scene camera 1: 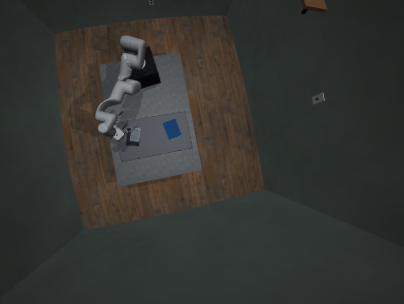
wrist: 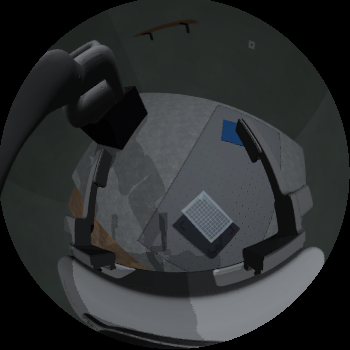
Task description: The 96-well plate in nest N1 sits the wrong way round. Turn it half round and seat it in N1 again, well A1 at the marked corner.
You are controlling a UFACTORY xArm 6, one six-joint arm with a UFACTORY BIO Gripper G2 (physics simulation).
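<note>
The pale 96-well plate (scene camera 1: 135, 134) (wrist: 207, 216) lies at the dark nest (scene camera 1: 132, 144) (wrist: 212, 248). In the wrist view the plate is shifted to one side of the nest's outline, with dark nest showing along its two lower sides. I cannot tell whether it is fully seated. The well A1 mark and the marked corner are too small to make out. My gripper (scene camera 1: 123, 132) (wrist: 175, 154) is open, with nothing between its fingers. It is above and to the left of the plate in the scene view, apart from it.
The nest stands on a grey perforated board (scene camera 1: 155, 146) (wrist: 200, 170). A blue rectangle (scene camera 1: 172, 129) (wrist: 230, 131) lies on the board, right of the plate in the scene view. The black base block (scene camera 1: 148, 77) (wrist: 120, 122) stands under the arm's base.
</note>
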